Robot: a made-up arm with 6 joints.
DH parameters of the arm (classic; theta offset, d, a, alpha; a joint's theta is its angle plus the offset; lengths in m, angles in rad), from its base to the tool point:
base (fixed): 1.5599 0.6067 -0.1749 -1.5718
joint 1: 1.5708 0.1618 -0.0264 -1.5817
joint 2: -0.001 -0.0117 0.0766 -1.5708
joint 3: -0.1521 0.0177 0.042 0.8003
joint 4: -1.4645 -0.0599 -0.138 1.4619
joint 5: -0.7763 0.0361 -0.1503 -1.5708
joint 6: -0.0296 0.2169 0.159 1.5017
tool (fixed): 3.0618 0.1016 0 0
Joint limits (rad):
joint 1: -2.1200..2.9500
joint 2: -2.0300..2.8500
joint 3: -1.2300..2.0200
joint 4: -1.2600..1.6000
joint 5: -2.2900..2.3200
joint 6: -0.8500..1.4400
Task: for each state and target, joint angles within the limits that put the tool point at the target. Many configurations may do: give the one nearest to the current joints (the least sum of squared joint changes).
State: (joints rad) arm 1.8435 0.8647 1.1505 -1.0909 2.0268 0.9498
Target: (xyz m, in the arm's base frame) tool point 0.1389 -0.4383 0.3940
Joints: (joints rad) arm 2.0096 0.8434 0.8369 -1.2600 2.0821 1.1416
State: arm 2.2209 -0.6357 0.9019 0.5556 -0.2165 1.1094
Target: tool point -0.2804 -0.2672 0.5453
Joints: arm 1.9764 -0.6042 1.3464 0.5049 -0.4776 0.8316
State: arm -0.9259 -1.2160 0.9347 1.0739 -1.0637 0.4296
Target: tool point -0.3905 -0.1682 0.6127
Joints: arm -0.9177 -0.9159 0.8216 1.2040 -0.7250 0.0518
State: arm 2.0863 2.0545 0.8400 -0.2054 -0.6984 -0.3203
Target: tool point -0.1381 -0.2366 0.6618
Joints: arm 1.9514 2.0905 0.6985 -0.1437 -1.0354 -0.0212
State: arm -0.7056 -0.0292 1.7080 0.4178 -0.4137 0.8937
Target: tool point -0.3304 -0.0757 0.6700
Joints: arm -0.8135 -0.7141 1.1214 -0.0260 -0.8229 1.2429
